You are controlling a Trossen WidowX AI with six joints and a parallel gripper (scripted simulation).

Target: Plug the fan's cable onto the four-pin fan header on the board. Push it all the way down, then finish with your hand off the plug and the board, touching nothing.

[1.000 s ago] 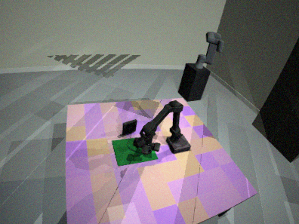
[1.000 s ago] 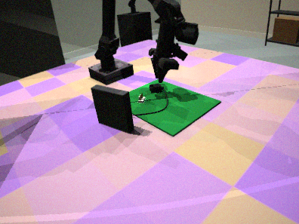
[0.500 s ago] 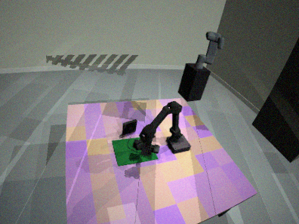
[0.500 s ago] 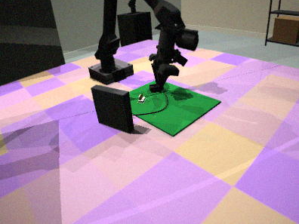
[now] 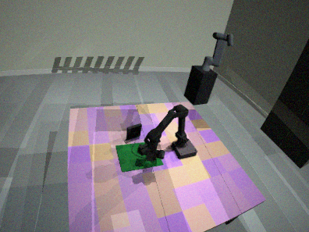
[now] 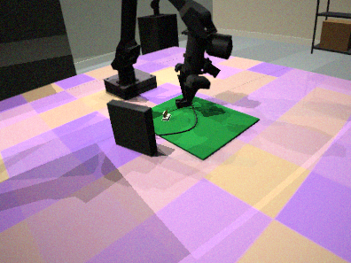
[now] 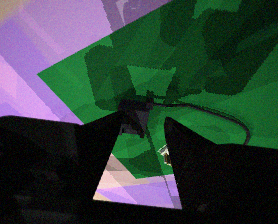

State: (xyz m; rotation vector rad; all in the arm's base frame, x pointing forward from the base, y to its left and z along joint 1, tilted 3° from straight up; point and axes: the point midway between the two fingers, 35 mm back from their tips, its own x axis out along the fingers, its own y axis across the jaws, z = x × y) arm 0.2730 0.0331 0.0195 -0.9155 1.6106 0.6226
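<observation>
Right now my gripper tip is 20 mm past the dark plug and 10 mm above it. From my gripper tip the other things lie so: black fan block: 40 mm ahead, 240 mm to the right, 40 mm above; green board: 60 mm ahead, 50 mm to the right, 40 mm below; white four-pin header: 100 mm to the right, 20 mm below.
</observation>
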